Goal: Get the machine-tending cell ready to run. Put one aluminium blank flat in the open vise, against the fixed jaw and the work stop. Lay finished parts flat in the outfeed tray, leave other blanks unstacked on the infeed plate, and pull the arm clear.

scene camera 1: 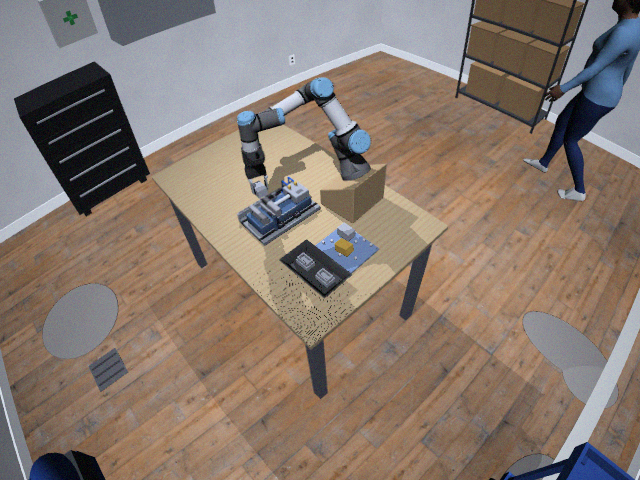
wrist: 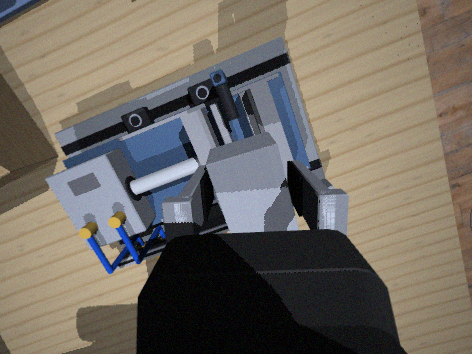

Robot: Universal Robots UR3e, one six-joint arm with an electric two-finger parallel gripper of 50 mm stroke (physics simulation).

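Pixels of known places: gripper, fingertip midpoint: (scene camera 1: 260,190) (wrist: 249,179); arm's base, link origin: (scene camera 1: 356,173).
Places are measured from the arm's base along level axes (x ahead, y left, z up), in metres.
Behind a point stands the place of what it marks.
Note:
My gripper (scene camera 1: 258,184) @[z 0.057, x 0.374, y -0.168 m] (wrist: 249,179) @[z 0.057, x 0.374, y -0.168 m] is shut on a grey aluminium blank (scene camera 1: 260,190) @[z 0.075, x 0.385, y -0.149 m] (wrist: 247,210) @[z 0.073, x 0.367, y -0.180 m] and holds it above the table-side edge of the vise (scene camera 1: 261,223) @[z -0.072, x 0.419, y -0.137 m] (wrist: 152,145) @[z -0.073, x 0.281, y -0.126 m]. In the wrist view the blank covers part of the jaw area. The fixed jaw (wrist: 270,107) and the black rod of the work stop (wrist: 228,104) @[z -0.037, x 0.377, y -0.123 m] show beyond it. Two finished parts (scene camera 1: 305,260) @[z -0.100, x 0.416, y 0.109 m] (scene camera 1: 325,277) @[z -0.100, x 0.422, y 0.217 m] lie in the black outfeed tray (scene camera 1: 315,269) @[z -0.121, x 0.410, y 0.154 m]. Another grey blank (scene camera 1: 345,230) @[z -0.089, x 0.212, y 0.126 m] and an orange block (scene camera 1: 343,246) @[z -0.083, x 0.282, y 0.178 m] sit apart on the blue infeed plate (scene camera 1: 368,249) @[z -0.125, x 0.202, y 0.237 m].
A tan wedge-shaped block (scene camera 1: 338,204) @[z -0.073, x 0.135, y 0.018 m] stands beside the arm's base. Blue hoses (wrist: 125,245) @[z -0.113, x 0.157, y -0.235 m] with yellow fittings stand at the vise's grey actuator housing (wrist: 85,200) @[z -0.037, x 0.202, y -0.146 m]. A person (scene camera 1: 602,77) is beside the box shelf at the back right, away from the table (scene camera 1: 206,191) @[z -0.133, x 0.432, y -0.556 m].

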